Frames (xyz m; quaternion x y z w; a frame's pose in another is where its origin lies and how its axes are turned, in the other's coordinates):
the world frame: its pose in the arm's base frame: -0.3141 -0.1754 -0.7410 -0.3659 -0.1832 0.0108 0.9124
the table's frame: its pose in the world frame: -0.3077 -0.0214 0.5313 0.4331 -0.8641 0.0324 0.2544
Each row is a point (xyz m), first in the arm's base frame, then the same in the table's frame.
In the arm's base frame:
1: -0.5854 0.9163 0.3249
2: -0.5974 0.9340 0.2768
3: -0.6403 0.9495 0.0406
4: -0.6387 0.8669 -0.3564
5: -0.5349 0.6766 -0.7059
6: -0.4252 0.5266 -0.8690
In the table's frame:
1: 0.1289 -0.2270 -1.1193
2: 0.1012 -0.1838 -1.1075
3: -0.0246 -0.0149 -0.9911
4: -0.2553 0.1688 -0.7128
5: -0.4952 0.2064 -0.3809
6: -0.6319 0.1537 -0.1817

